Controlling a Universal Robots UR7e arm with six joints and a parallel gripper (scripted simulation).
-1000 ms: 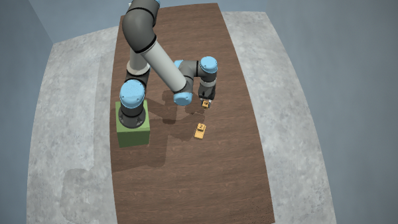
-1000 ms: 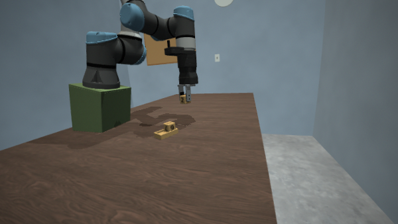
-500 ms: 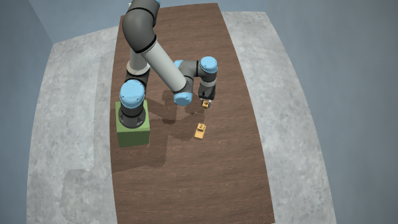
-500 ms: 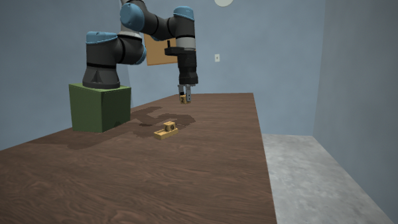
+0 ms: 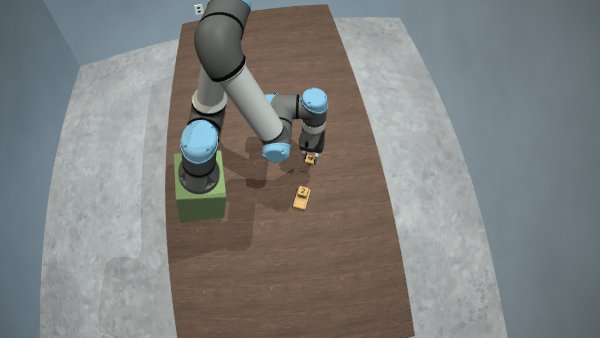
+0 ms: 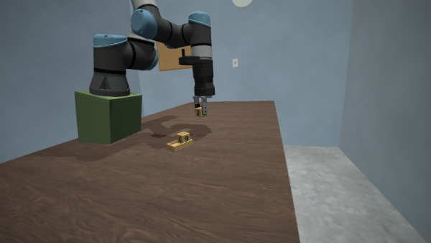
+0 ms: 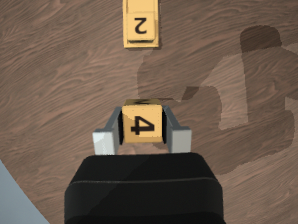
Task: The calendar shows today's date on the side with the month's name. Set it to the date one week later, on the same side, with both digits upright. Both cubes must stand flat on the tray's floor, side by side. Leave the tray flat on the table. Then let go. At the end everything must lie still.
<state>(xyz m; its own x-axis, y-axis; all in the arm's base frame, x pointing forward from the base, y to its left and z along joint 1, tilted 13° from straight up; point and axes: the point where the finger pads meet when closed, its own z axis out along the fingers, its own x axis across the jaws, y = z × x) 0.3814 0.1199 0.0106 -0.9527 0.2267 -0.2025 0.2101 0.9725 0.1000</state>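
My hand is 20 mm past the wooden calendar tray, 110 mm to the left of it and 100 mm above it. The rest, counted from my hand: wooden cube 10 mm below.
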